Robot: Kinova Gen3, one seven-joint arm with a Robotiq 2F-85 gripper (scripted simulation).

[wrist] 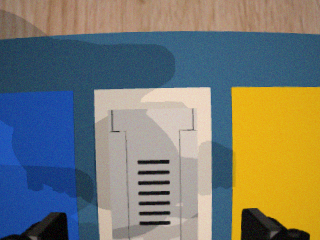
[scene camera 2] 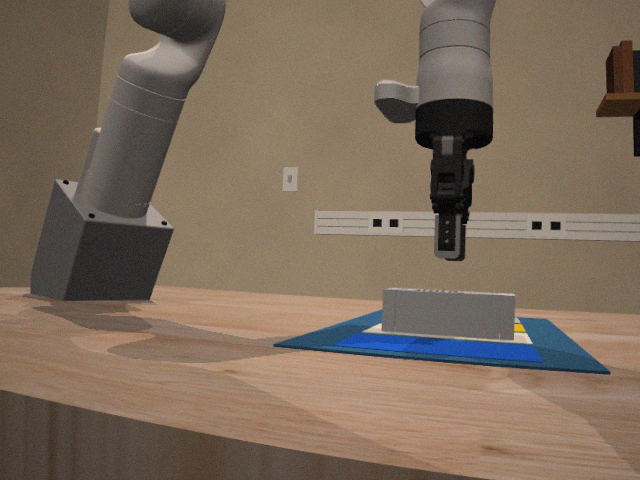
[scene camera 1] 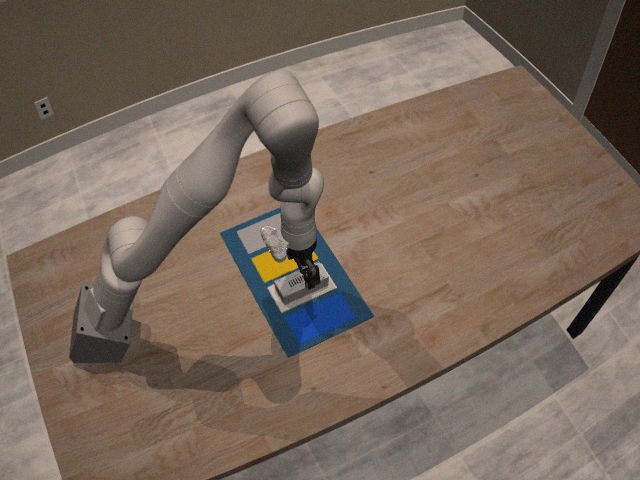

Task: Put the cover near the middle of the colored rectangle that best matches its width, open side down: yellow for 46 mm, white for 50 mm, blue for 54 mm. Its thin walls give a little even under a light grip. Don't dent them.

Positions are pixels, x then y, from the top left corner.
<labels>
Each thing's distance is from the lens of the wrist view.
cover [wrist: 152, 189]: 19 cm
blue rectangle [wrist: 45, 178]: 24 cm
yellow rectangle [wrist: 268, 123]: 24 cm
The marked spots on the cover and the yellow rectangle are 10 cm apart.
</labels>
